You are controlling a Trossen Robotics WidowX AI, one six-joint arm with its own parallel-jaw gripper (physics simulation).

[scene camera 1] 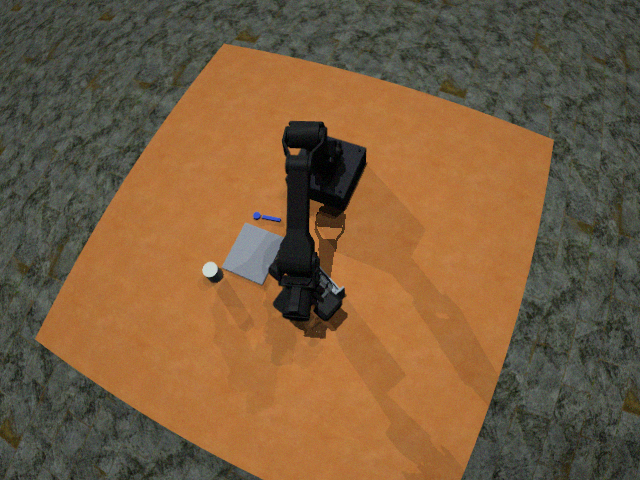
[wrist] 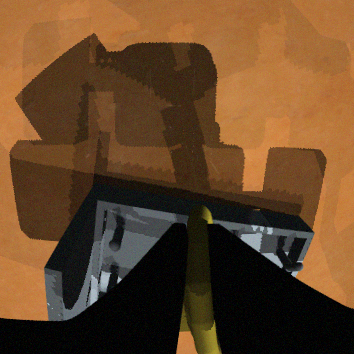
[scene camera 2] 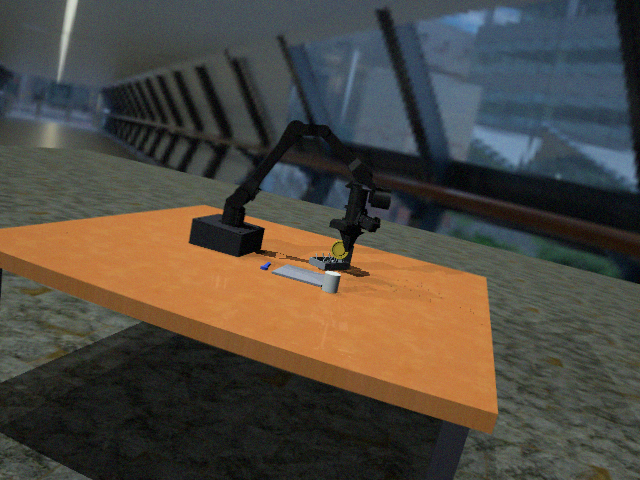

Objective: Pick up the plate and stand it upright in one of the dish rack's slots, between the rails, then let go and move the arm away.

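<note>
The yellow plate [scene camera 2: 339,250] [wrist: 199,265] is upright, seen edge-on in the wrist view. My gripper [scene camera 2: 348,248] [wrist: 194,235] is shut on its rim and points down over the rack. The grey dish rack [scene camera 2: 317,264] [wrist: 54,295] [scene camera 1: 339,290] stands on the table, with a row of thin upright rails and a taller wall at one end. In the scene camera 2 view the plate's lower edge overlaps the rail tops; whether it touches the rack floor is hidden. The fingers cover the middle slots in the wrist view. The arm hides the plate in the scene camera 1 view.
A flat grey square board [scene camera 1: 250,253] [scene camera 2: 297,274] lies beside the rack. A white cylinder [scene camera 1: 210,270] [scene camera 2: 331,282] stands by its far side from the arm. A small blue spoon-like item [scene camera 1: 270,218] [scene camera 2: 265,266] lies near the board, toward the arm's base [scene camera 1: 341,175] [scene camera 2: 225,236].
</note>
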